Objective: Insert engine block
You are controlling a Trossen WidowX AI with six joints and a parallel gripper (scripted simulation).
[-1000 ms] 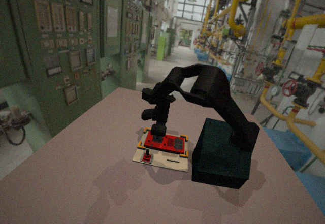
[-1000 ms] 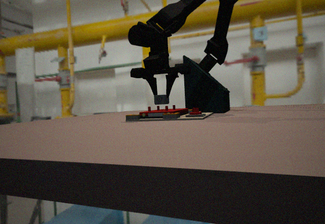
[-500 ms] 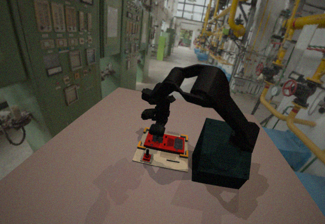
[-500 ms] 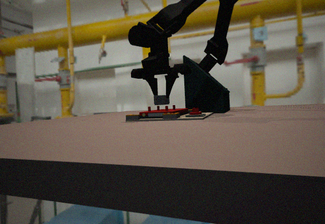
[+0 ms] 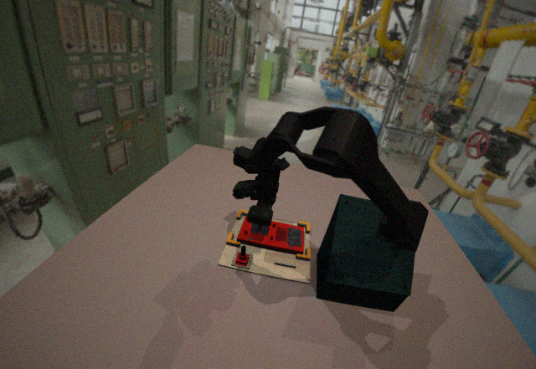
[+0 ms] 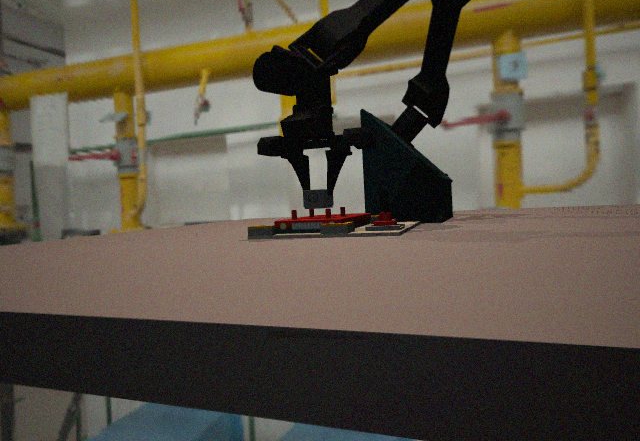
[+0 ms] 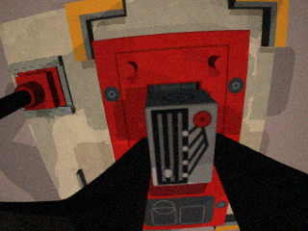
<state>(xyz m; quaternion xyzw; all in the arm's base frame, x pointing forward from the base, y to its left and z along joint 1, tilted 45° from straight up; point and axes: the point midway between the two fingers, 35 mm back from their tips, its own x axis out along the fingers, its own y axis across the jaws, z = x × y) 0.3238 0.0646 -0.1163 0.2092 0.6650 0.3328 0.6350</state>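
Now: the beige base plate 5 cm below my gripper tip, 3 cm behind it and 1 cm to the left of it. From my gripper tip the other things lie so: grey engine block: 1 cm below; then dark peg: 11 cm to the left, 3 cm below, 1 cm ahead.
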